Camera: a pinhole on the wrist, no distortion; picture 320 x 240 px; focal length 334.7 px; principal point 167.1 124.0 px. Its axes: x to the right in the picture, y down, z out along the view. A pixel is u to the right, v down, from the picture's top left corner.
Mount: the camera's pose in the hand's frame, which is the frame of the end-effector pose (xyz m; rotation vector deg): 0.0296 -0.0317 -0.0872 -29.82 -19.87 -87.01
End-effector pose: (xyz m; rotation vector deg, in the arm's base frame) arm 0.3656 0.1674 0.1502 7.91 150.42 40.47
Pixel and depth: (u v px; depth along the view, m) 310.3 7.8 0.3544
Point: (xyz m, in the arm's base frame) 0.5386 0.3216 -0.0562
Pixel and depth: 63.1 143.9 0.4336
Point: 0.3613 0.5491 0.1088
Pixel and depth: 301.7 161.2 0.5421
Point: 0.4255 0.4746 -0.2486
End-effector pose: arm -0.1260 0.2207 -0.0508 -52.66 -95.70 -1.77
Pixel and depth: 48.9 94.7 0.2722
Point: -0.0924 0.4161 -0.1409
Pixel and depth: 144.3 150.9 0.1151
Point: -0.1107 0.2749 -0.0256
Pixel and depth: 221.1 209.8 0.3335
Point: -0.2483 0.4705 -0.0364
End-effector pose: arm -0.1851 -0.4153 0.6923 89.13 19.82 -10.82
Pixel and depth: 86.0 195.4 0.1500
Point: -0.0868 -0.4237 0.7396
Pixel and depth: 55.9 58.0 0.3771
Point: -0.0858 -0.5851 0.9511
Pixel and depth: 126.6 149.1 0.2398
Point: -0.0692 -0.5043 0.7783
